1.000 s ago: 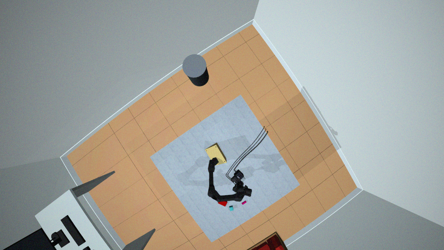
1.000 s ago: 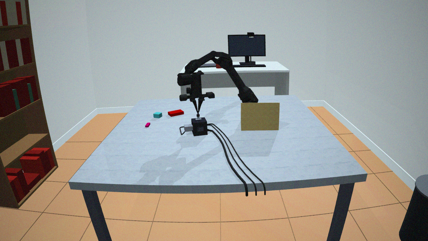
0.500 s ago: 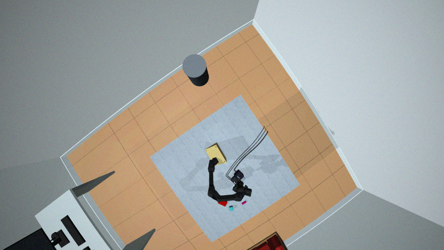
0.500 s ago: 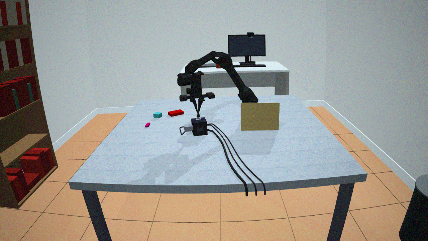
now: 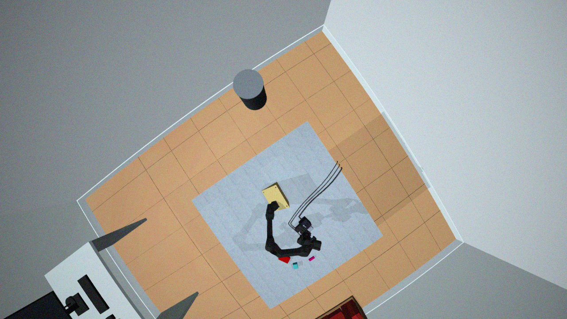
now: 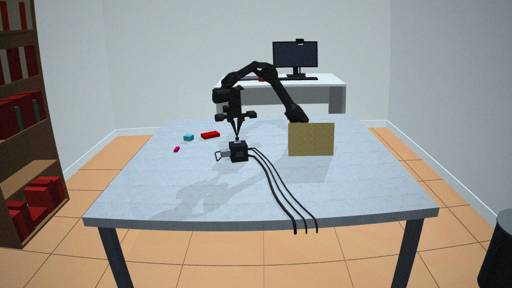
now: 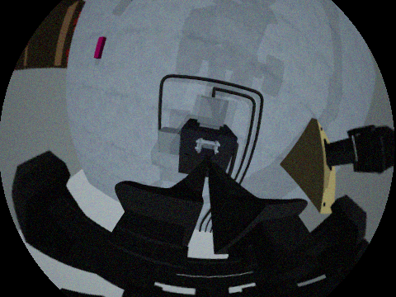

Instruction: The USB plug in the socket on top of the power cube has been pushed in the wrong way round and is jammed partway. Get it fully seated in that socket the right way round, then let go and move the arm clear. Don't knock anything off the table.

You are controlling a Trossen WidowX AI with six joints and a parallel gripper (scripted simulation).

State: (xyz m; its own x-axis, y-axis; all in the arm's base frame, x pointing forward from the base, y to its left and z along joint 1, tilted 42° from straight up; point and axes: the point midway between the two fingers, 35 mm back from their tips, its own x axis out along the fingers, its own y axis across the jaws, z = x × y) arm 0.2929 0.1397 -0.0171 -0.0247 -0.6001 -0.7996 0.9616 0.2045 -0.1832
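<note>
My gripper tip is now 2 cm above the USB plug. Also, from my gripper tip: red block (20 cm ahead, 32 cm to the right, 10 cm below); magenta piece (34 cm ahead, 10 cm to the right, 11 cm below); cyan cube (31 cm ahead, 26 cm to the right, 10 cm below).
</note>
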